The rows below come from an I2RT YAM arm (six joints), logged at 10 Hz.
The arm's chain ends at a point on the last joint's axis. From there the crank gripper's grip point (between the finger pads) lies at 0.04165 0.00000 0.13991 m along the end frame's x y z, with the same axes.
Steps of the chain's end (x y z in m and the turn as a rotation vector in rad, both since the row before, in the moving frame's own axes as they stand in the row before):
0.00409, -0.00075, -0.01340, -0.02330, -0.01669, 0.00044
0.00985, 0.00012, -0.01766, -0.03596, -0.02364, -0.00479
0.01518, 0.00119, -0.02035, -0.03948, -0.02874, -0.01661
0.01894, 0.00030, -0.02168, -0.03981, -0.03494, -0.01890
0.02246, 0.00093, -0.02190, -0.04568, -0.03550, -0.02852
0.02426, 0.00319, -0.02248, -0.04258, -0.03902, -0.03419
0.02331, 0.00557, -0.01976, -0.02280, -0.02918, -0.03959
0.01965, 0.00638, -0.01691, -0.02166, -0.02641, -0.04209
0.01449, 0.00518, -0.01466, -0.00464, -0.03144, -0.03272
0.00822, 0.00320, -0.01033, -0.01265, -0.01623, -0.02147
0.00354, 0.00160, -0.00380, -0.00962, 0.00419, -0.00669
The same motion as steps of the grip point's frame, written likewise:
0.00175, 0.00254, -0.01276, -0.02330, -0.01669, 0.00044
0.00654, 0.00498, -0.01680, -0.03596, -0.02364, -0.00479
0.01118, 0.00608, -0.01931, -0.03948, -0.02874, -0.01661
0.01407, 0.00516, -0.02041, -0.03981, -0.03494, -0.01890
0.01754, 0.00623, -0.02063, -0.04568, -0.03550, -0.02852
0.01885, 0.00785, -0.02106, -0.04258, -0.03902, -0.03419
0.01924, 0.00720, -0.01862, -0.02280, -0.02918, -0.03959
0.01597, 0.00775, -0.01587, -0.02166, -0.02641, -0.04209
0.01006, 0.00454, -0.01342, -0.00464, -0.03144, -0.03272
0.00595, 0.00410, -0.00968, -0.01265, -0.01623, -0.02147
0.00413, 0.00266, -0.00398, -0.00962, 0.00419, -0.00669

